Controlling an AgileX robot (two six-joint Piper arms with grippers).
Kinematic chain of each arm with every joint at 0, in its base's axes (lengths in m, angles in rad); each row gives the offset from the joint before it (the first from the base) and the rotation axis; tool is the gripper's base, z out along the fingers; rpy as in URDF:
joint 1: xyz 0 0 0.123 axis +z
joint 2: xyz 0 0 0 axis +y
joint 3: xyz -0.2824 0 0.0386 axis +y
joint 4: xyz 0.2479 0 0.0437 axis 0.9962 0 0.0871
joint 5: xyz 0 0 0 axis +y
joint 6: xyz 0.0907 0 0.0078 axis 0.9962 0 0.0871
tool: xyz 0 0 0 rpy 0 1.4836 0
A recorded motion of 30 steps. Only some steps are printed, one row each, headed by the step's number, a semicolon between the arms.
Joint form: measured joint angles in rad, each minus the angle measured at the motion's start. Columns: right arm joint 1, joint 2, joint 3, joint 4, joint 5, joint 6; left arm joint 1, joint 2, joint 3, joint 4, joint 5, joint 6.
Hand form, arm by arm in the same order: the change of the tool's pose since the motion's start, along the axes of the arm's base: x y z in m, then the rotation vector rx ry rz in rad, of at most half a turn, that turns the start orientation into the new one. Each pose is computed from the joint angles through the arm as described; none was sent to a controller.
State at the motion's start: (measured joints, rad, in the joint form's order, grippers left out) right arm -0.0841 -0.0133 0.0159 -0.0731 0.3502 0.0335; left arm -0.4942 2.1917 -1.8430 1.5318 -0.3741 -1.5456
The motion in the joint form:
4: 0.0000 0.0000 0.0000 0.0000 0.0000 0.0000; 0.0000 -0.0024 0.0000 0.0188 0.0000 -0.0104
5: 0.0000 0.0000 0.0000 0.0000 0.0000 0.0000; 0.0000 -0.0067 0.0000 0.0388 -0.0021 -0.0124
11: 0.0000 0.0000 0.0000 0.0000 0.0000 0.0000; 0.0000 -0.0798 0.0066 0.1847 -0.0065 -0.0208
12: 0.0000 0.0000 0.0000 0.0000 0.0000 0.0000; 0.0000 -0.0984 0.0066 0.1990 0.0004 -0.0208
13: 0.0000 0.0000 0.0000 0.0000 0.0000 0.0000; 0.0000 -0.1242 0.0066 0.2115 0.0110 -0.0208
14: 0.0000 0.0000 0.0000 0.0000 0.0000 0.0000; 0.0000 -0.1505 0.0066 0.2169 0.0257 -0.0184
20: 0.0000 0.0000 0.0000 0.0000 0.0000 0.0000; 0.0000 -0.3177 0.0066 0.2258 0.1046 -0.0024
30: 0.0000 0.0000 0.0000 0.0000 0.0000 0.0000; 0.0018 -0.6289 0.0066 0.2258 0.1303 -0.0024
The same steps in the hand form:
4: 0.0000 0.0000 0.0000 0.0000 0.0000 0.0000; -0.0005 0.0002 0.0007 0.0084 -0.0029 -0.0025
5: 0.0000 0.0000 0.0000 0.0000 0.0000 0.0000; -0.0013 0.0005 0.0023 0.0217 -0.0142 -0.0091
11: 0.0000 0.0000 0.0000 0.0000 0.0000 0.0000; -0.0130 0.0068 0.0332 0.1099 -0.1331 -0.0428
12: 0.0000 0.0000 0.0000 0.0000 0.0000 0.0000; -0.0156 0.0089 0.0423 0.1149 -0.1573 -0.0376
13: 0.0000 0.0000 0.0000 0.0000 0.0000 0.0000; -0.0192 0.0119 0.0550 0.1154 -0.1877 -0.0274
14: 0.0000 0.0000 0.0000 0.0000 0.0000 0.0000; -0.0229 0.0154 0.0682 0.1113 -0.2175 -0.0120
20: 0.0000 0.0000 0.0000 0.0000 0.0000 0.0000; -0.0549 0.0403 0.1493 0.0560 -0.3897 0.0807
30: 0.0000 0.0000 0.0000 0.0000 0.0000 0.0000; -0.1513 0.0955 0.2762 -0.1034 -0.6571 0.1453

